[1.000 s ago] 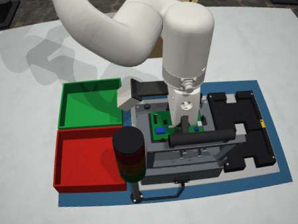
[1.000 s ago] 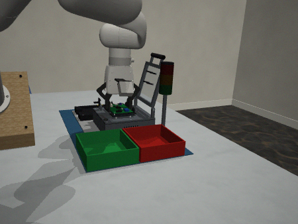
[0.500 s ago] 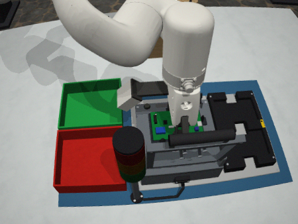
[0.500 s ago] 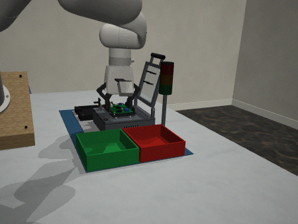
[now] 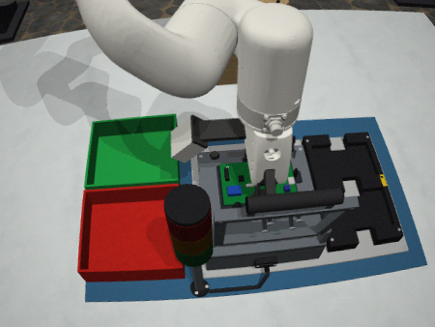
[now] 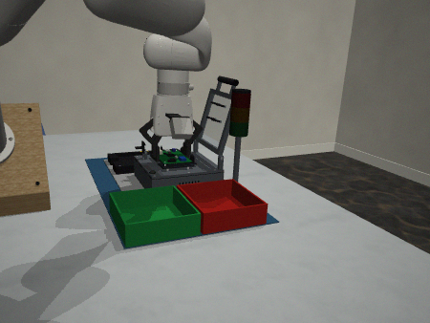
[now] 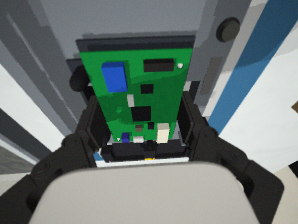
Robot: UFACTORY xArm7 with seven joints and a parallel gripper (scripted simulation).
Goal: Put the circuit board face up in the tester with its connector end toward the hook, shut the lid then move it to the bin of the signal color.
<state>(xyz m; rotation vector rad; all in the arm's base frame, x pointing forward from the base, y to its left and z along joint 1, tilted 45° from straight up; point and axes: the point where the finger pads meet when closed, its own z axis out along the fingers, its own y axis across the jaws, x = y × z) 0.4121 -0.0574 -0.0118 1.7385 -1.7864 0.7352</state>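
Right now my hand is right at the green circuit board. The rest, counted from my hand: tester plate (10 mm ahead, 10 mm to the left, 10 mm below); then tester lid (120 mm ahead, 100 mm above); then latch hook (60 mm behind, 60 mm to the left, 10 mm above).
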